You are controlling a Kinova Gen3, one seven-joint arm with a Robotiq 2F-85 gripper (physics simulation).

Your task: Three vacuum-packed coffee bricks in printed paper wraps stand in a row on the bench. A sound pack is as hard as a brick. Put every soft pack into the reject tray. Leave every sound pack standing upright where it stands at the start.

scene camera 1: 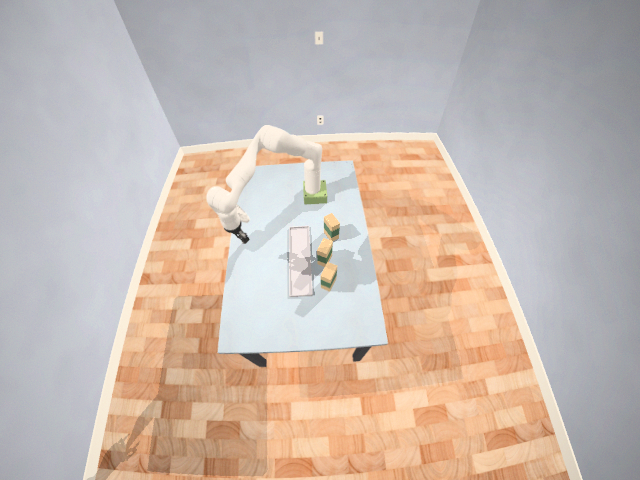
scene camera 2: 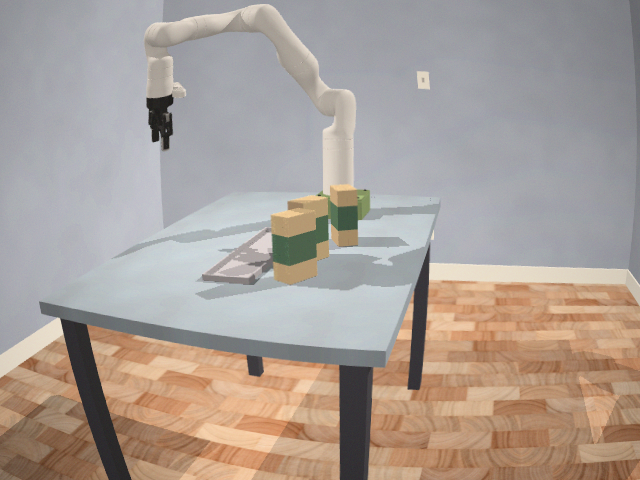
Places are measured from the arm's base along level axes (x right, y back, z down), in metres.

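Where they show: gripper, between the fingertips: (scene camera 1: 237,235) (scene camera 2: 160,145); arm's base, origin of its link: (scene camera 1: 312,188).
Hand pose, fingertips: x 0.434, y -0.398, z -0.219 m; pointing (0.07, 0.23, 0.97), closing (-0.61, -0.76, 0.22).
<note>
Each offset is from my fingertips to the top centre of the thing. Level surfaces: height alone.
Three tan coffee bricks with green bands stand upright in a row beside the tray. The one nearest the robot base (scene camera 1: 331,227) (scene camera 2: 344,215) stands at the far end of the row. The middle pack {dx -0.386, dy -0.063, dz +0.143 m} (scene camera 1: 324,251) (scene camera 2: 321,227) is partly hidden in scene camera 2 behind the near pack {dx -0.368, dy -0.198, dz +0.143 m} (scene camera 1: 328,276) (scene camera 2: 294,246). Their looks do not show which is soft. The long, pale reject tray {dx -0.260, dy -0.026, dz +0.270 m} (scene camera 1: 300,295) (scene camera 2: 227,279) lies on the bench, with no pack in it. My gripper (scene camera 1: 246,239) (scene camera 2: 160,144) is open and empty, high over the bench's left side, well apart from the packs and the tray.
The light blue bench {dz +0.284 m} (scene camera 1: 305,330) (scene camera 2: 217,325) carries the packs, the tray and the green robot base (scene camera 1: 315,197) (scene camera 2: 364,204). The white arm (scene camera 1: 286,143) (scene camera 2: 297,56) arches from the base out to the left side. Walls stand behind and at the sides.
</note>
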